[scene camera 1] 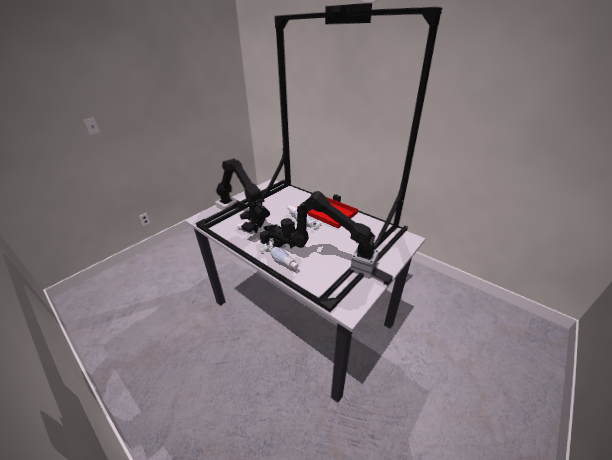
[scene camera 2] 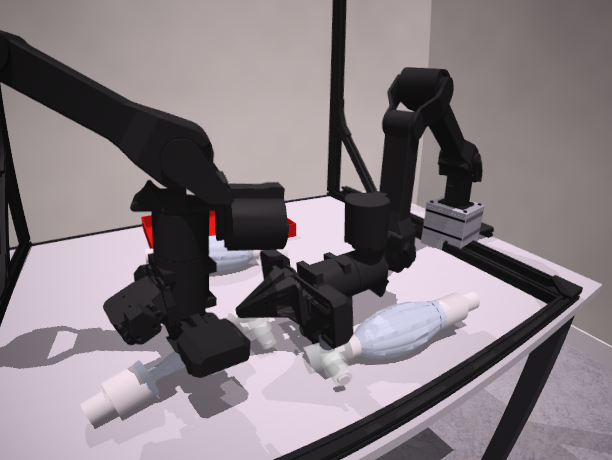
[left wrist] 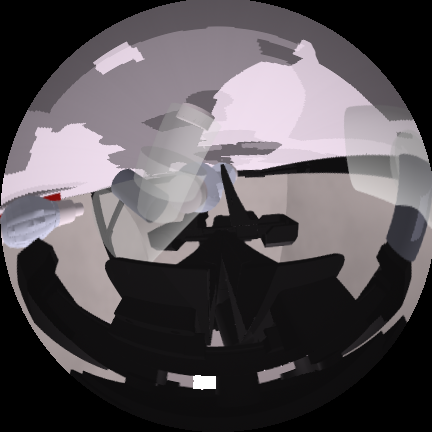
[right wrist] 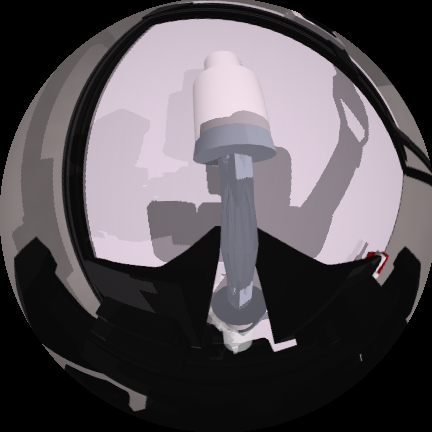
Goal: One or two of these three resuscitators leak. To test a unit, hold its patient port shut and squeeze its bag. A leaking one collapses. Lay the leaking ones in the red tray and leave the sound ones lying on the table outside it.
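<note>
Visible are a resuscitator [scene camera 2: 126, 390], a resuscitator [scene camera 2: 399, 329] and a resuscitator [scene camera 2: 226, 260]. My left gripper [scene camera 2: 236, 313] [left wrist: 220, 235] [right wrist: 214, 351] is visible as well, and so is my right gripper [scene camera 2: 187, 365] [left wrist: 211, 165] [right wrist: 235, 231].
</note>
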